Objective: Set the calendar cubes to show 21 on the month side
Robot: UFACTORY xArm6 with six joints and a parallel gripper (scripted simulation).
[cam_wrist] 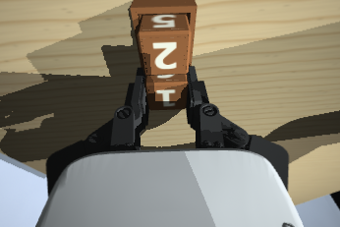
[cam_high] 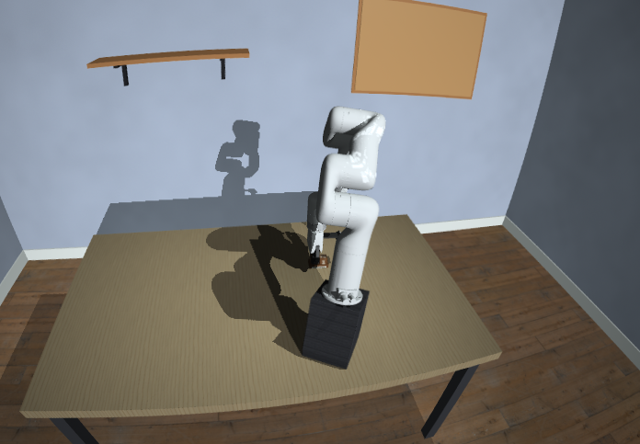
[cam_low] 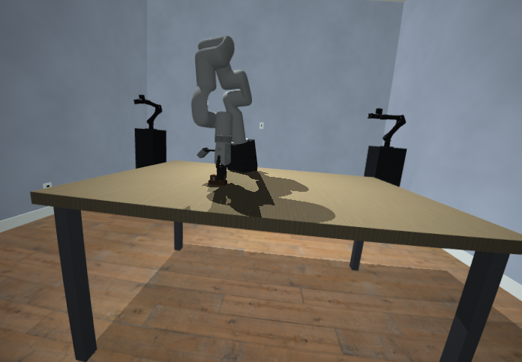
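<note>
Right now the brown wooden tray is 2 cm to the right of my hand and 4 cm below it.
</note>
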